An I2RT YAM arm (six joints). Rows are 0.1 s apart.
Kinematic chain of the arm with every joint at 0, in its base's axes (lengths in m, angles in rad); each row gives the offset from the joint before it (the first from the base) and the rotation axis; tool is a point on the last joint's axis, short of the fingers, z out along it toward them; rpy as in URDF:
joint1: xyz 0 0 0.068 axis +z
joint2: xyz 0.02 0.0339 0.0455 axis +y
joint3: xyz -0.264 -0.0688 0 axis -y
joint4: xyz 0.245 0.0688 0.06 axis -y
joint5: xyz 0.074 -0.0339 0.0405 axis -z
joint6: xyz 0.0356 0 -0.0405 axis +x
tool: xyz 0 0 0 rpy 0 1.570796 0
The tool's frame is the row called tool.
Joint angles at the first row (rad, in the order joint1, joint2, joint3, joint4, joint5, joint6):
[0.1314, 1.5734, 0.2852, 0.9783, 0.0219, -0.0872]
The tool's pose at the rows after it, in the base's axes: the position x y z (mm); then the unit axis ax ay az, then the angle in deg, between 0 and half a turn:
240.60 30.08 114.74 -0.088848 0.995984 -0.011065 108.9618
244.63 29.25 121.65 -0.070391 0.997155 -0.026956 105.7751
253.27 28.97 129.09 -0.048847 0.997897 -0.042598 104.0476
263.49 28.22 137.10 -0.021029 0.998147 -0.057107 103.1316
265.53 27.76 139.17 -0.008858 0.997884 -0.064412 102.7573
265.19 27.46 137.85 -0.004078 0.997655 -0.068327 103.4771
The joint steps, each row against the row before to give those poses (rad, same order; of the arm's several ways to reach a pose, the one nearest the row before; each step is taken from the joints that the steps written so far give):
[0.0012, 0.0309, -0.0405, 0.0500, 0.0340, 0.0019]
[0.0000, 0.0000, 0.0096, 0.0461, 0.0381, 0.0058]
[0.0000, -0.0007, 0.0351, -0.0053, 0.0401, 0.0095]
[-0.0023, -0.0035, 0.0457, -0.0328, 0.0423, 0.0179]
[0.0000, -0.0008, 0.0092, -0.0031, 0.0206, 0.0069]
[0.0004, 0.0001, 0.0000, -0.0125, 0.0103, 0.0038]

